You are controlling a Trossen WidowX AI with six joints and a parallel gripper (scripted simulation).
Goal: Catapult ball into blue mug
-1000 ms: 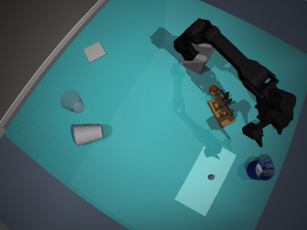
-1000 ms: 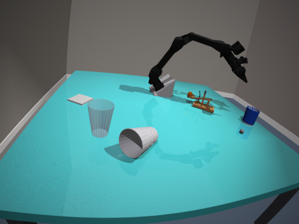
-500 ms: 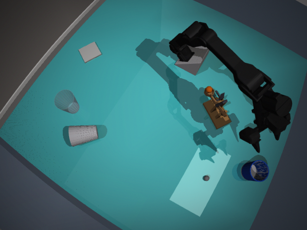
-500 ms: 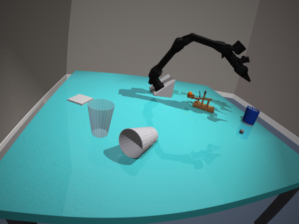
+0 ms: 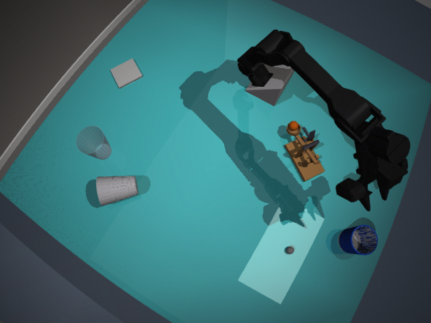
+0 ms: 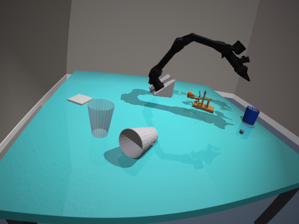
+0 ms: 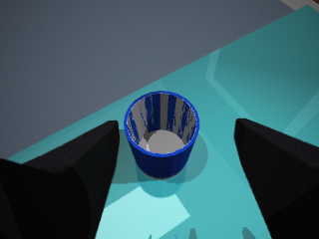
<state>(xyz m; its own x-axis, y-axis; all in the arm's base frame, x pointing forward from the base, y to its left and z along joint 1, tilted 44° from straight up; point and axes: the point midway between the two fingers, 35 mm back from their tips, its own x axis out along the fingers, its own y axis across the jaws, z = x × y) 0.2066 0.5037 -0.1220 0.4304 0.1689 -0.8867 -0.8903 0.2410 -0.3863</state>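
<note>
The orange ball is 15 cm behind my gripper tip, 29 cm to the right of it and 20 cm below it. The rest, counted from my gripper tip: blue mug: 4 cm ahead, 9 cm to the left, 23 cm below; wooden catapult: 14 cm behind, 23 cm to the right, 21 cm below; small grey ball: 18 cm ahead, 7 cm to the right, 25 cm below.
</note>
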